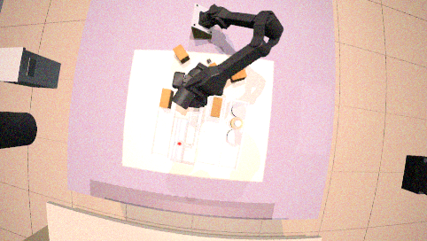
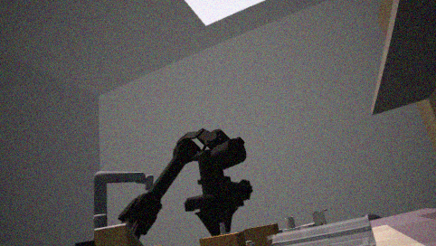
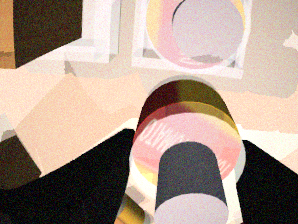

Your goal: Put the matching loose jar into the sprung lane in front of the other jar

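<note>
My gripper tip is now 11 cm past the small bottle, 4 cm to the right of it and 4 cm above it. Round my gripper tip: red mark 23 cm ahead, 6 cm to the right, 1 cm above; clear lane 20 cm ahead, 4 cm to the right, 4 cm below.
</note>
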